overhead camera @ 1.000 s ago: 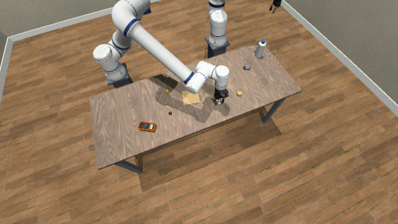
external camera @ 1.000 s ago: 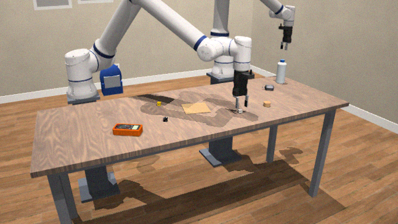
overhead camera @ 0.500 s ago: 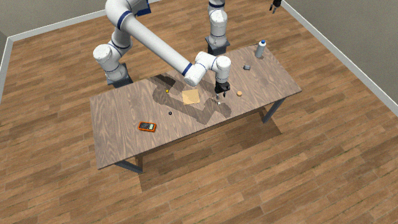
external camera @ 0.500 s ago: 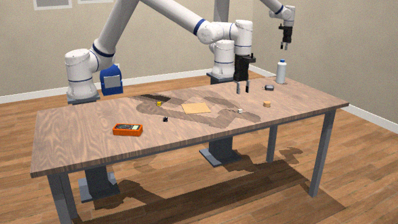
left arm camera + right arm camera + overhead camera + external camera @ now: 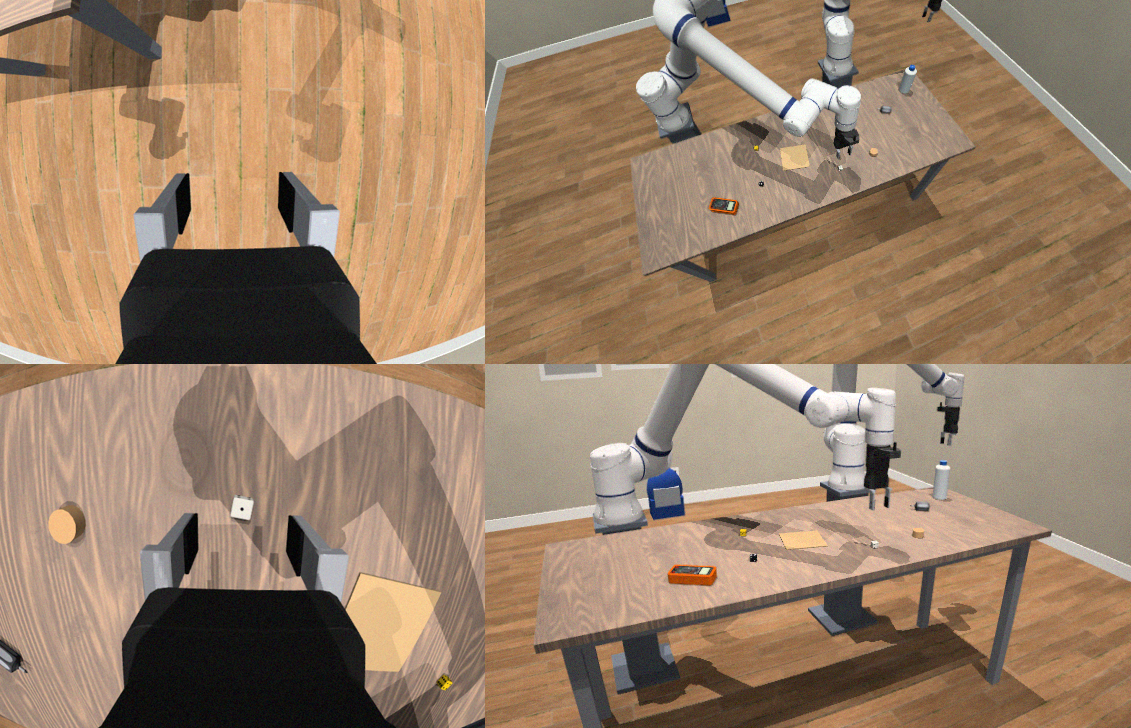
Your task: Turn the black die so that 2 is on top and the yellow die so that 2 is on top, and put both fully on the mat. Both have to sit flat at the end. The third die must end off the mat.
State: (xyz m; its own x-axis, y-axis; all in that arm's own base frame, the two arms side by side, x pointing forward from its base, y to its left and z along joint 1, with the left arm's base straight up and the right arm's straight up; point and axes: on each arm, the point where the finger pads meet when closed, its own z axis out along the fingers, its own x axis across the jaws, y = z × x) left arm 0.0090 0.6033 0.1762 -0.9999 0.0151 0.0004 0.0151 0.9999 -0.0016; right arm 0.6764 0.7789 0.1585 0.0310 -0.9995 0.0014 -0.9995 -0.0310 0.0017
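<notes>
Now: the black die 90 mm behind my right hand, 400 mm to the right of it and 150 mm below it. The rest, counted from my right hand: tan mat: 170 mm behind, 190 mm to the right, 160 mm below; then round wooden piece: 30 mm behind, 200 mm to the left, 150 mm below; then white die: 10 mm behind, 150 mm below.
</notes>
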